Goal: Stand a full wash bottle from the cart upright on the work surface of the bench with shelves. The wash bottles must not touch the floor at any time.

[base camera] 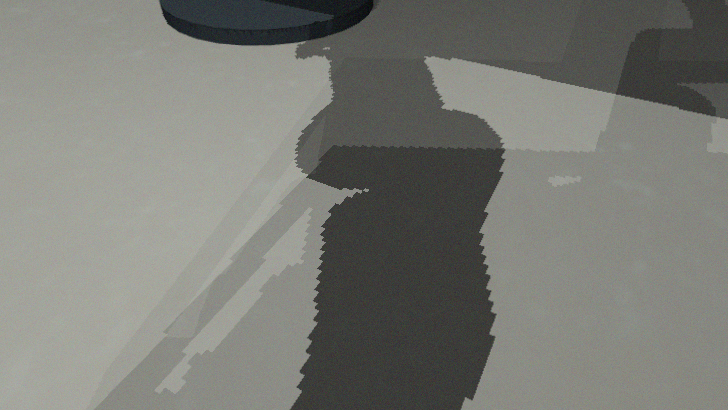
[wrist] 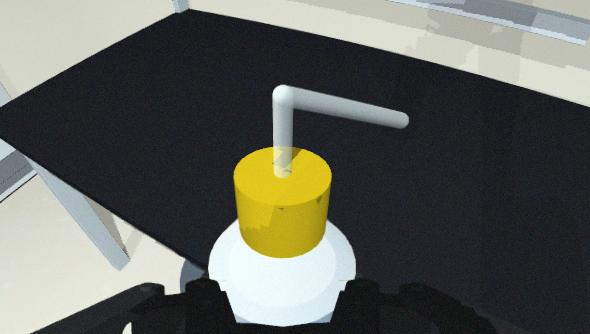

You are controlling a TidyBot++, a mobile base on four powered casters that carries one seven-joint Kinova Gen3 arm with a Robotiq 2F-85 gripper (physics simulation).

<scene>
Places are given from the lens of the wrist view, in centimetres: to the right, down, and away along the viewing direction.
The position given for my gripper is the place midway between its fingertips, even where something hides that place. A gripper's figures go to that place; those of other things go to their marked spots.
my gripper (wrist: 282, 276): -1, 6, 16
bench with black top (wrist: 475, 197): 31, 5, 55
</scene>
